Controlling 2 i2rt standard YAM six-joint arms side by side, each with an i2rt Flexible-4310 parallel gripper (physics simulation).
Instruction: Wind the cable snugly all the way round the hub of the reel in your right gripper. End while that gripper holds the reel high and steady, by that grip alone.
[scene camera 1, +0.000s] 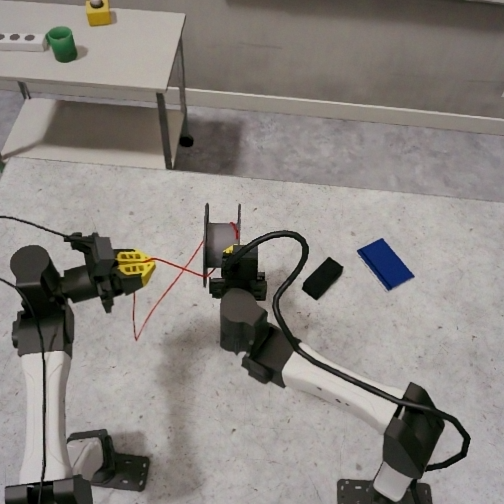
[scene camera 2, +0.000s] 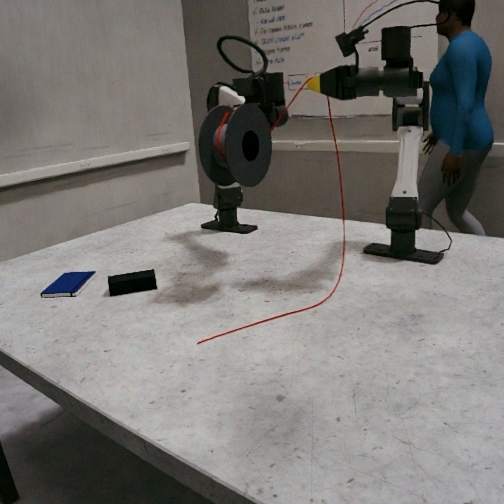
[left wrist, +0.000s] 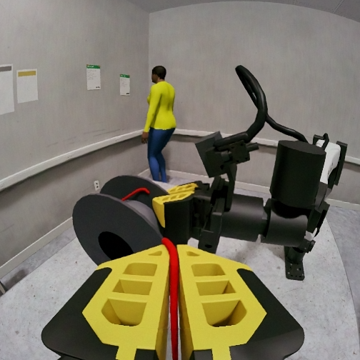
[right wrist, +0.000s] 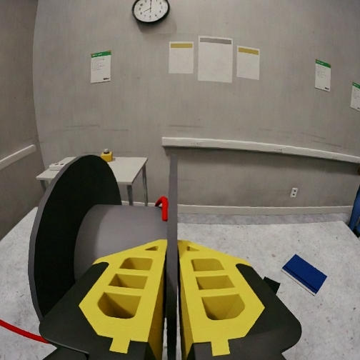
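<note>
My right gripper (scene camera 1: 231, 248) (left wrist: 153, 201) (right wrist: 172, 247) is shut on one flange of the grey reel (scene camera 1: 220, 237) (scene camera 2: 261, 150) (left wrist: 92, 222) (right wrist: 120, 225) and holds it high above the table, axle roughly level. My left gripper (scene camera 1: 153, 264) (scene camera 2: 309, 83) (left wrist: 173, 252) is shut on the red cable (scene camera 1: 165, 261) (scene camera 2: 343, 220) (left wrist: 173, 280) (right wrist: 164, 207), beside the reel. The cable runs over the hub close to the gripped flange. In scene camera 1, the strand between gripper and reel bends at the left flange's lower edge. The tail hangs from my left gripper onto the table. The hub's underside is hidden.
A black block (scene camera 1: 323, 278) (scene camera 2: 132, 282) and a blue notebook (scene camera 1: 385, 264) (scene camera 2: 68, 284) (right wrist: 304, 274) lie on the table (scene camera 1: 280, 425) (scene camera 2: 280, 440). A side table (scene camera 1: 125, 45) with a green cup (scene camera 1: 63, 45) stands beyond it. A black hose (scene camera 1: 306, 250) loops above my right arm.
</note>
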